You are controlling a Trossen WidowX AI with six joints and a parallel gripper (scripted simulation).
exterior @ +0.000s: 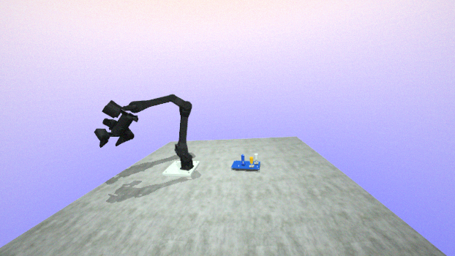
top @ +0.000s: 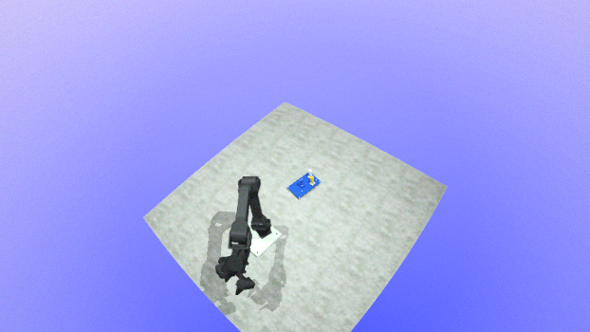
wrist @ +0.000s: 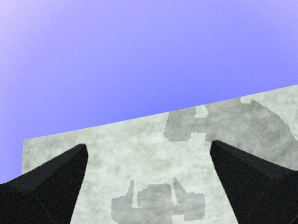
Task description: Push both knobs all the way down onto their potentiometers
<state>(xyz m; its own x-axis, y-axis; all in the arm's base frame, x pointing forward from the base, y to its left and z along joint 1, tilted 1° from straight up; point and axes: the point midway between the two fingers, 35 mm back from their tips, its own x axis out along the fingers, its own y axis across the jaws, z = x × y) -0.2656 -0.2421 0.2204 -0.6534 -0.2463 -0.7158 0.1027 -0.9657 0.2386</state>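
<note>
My gripper tip is 60 cm short of the blue knob, 35 cm to the right of it and 16 cm above it. Round my gripper tip: orange knob 66 cm ahead, 33 cm to the left, 16 cm below; then dark blue part 60 cm ahead, 35 cm to the left, 17 cm below.
</note>
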